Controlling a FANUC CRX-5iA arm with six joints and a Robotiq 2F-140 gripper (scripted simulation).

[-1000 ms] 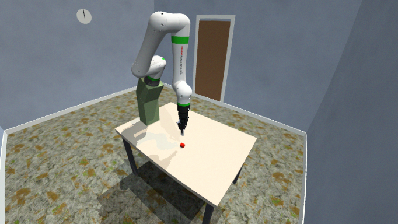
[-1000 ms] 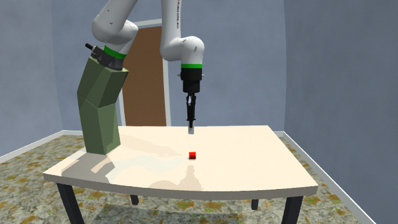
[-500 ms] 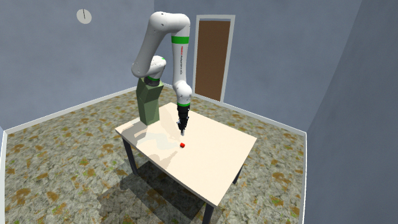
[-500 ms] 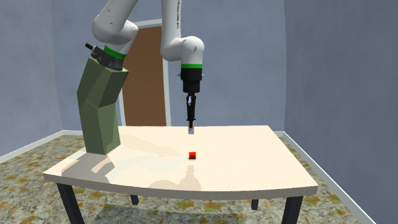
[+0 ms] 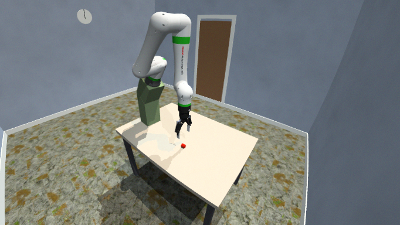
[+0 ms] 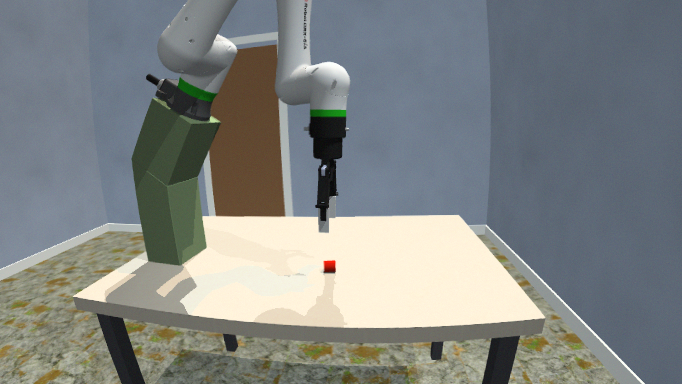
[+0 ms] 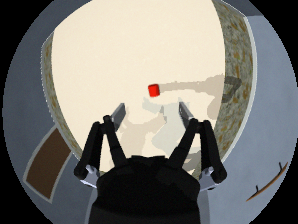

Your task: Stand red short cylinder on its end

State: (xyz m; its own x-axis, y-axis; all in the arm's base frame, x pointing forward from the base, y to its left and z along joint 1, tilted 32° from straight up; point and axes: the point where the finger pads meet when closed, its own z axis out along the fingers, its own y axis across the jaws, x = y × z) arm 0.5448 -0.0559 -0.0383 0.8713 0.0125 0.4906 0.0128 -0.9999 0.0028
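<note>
The red short cylinder is 140 mm below my hand.
</note>
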